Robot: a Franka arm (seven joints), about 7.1 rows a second.
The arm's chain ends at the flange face. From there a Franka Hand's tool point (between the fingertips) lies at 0.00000 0.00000 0.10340 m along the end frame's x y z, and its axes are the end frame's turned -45 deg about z.
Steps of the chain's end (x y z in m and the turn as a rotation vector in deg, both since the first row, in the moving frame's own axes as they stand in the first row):
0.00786, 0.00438, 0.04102, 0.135, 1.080, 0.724
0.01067, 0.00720, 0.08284, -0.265, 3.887, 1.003
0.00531, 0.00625, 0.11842, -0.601, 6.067, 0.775
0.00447, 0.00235, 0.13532, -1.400, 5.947, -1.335
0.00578, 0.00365, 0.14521, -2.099, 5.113, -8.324
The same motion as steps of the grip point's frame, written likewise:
0.00400, 0.00987, 0.04100, -0.668, 0.859, 0.724
0.00703, 0.01797, 0.08260, -2.936, 2.561, 1.003
0.00624, 0.01671, 0.11784, -4.715, 3.865, 0.775
0.00740, 0.01411, 0.13473, -5.195, 3.215, -1.335
0.00600, 0.01555, 0.14473, -5.100, 2.131, -8.324

